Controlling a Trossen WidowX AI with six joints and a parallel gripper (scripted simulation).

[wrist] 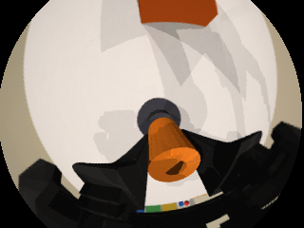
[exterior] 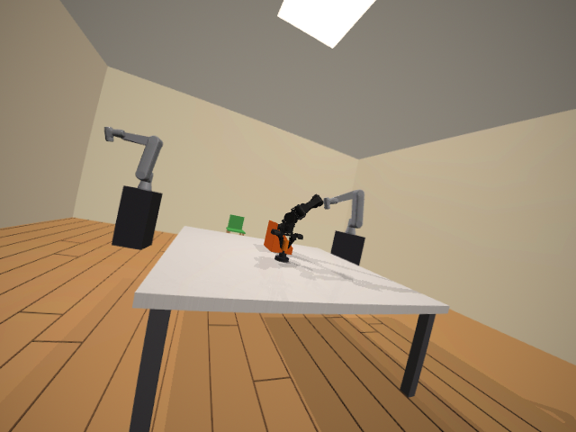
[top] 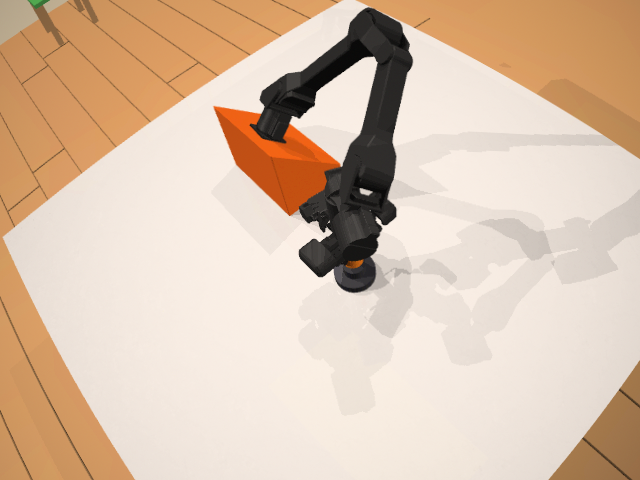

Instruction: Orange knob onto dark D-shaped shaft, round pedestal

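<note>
My gripper tip is now 20 mm below the orange knob. The rest, counted from my gripper tip: round pedestal: 40 mm below.
</note>
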